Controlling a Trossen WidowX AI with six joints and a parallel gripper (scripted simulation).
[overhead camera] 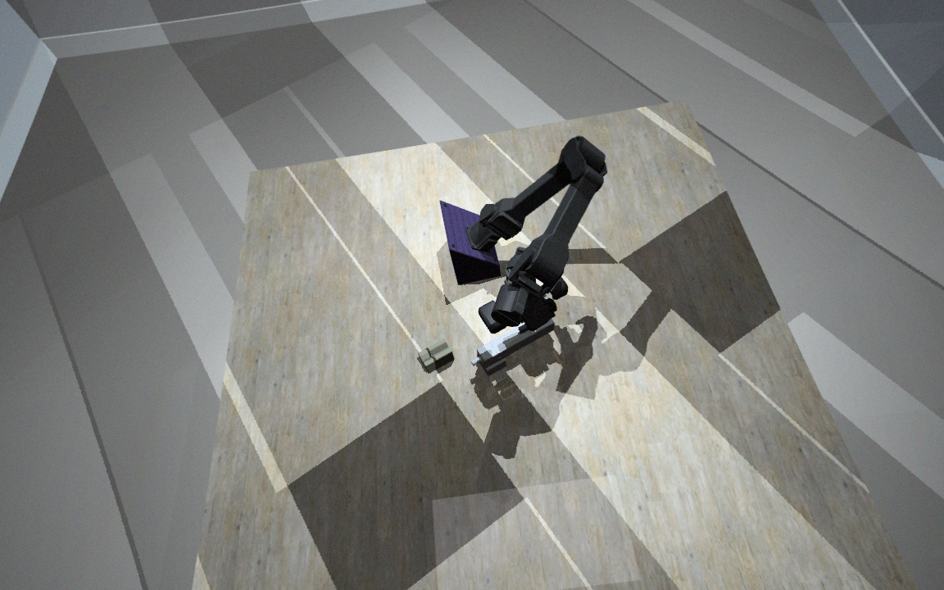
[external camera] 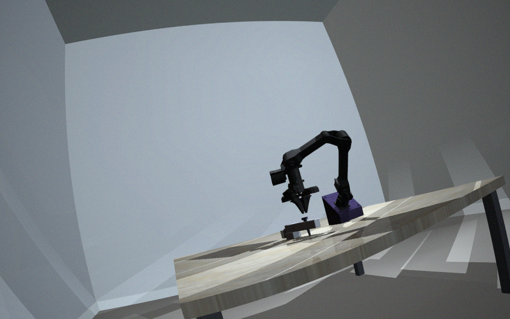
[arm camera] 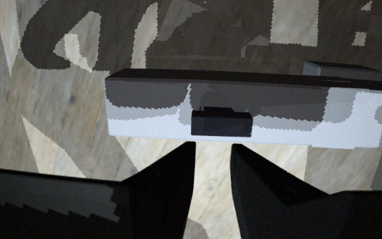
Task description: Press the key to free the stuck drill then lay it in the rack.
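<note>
The dark key lies 40 mm below my gripper tip and 10 mm ahead of it. Also, from my gripper tip: rack: 210 mm to the right, 80 mm below, 20 mm behind; then grey housing block: 60 mm below, 30 mm to the right, 10 mm ahead; then drill: 70 mm to the right, 50 mm below, 20 mm ahead.
</note>
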